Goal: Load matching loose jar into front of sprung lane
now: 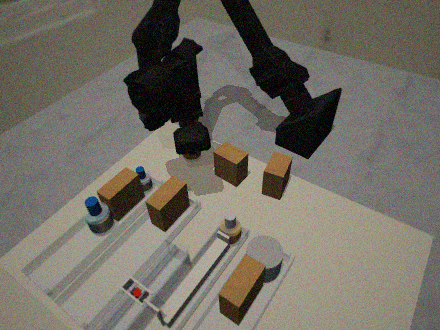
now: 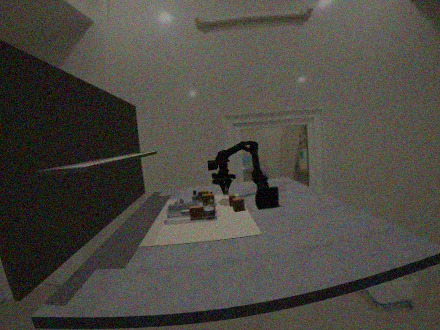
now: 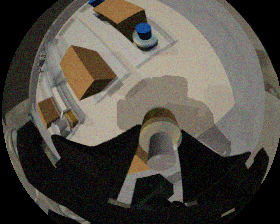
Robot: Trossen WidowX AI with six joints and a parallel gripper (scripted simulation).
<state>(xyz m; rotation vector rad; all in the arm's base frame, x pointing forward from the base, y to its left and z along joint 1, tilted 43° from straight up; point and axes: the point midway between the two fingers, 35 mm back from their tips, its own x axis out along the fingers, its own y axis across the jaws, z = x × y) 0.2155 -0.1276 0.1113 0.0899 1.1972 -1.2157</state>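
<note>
Right now my gripper tip is 140 mm short of the grey cylinder, 230 mm to the right of it and 40 mm above it. Round my gripper tip: red button (290 mm ahead, 100 mm to the left); then clear lane rack (260 mm ahead, 120 mm to the left, 50 mm below).
</note>
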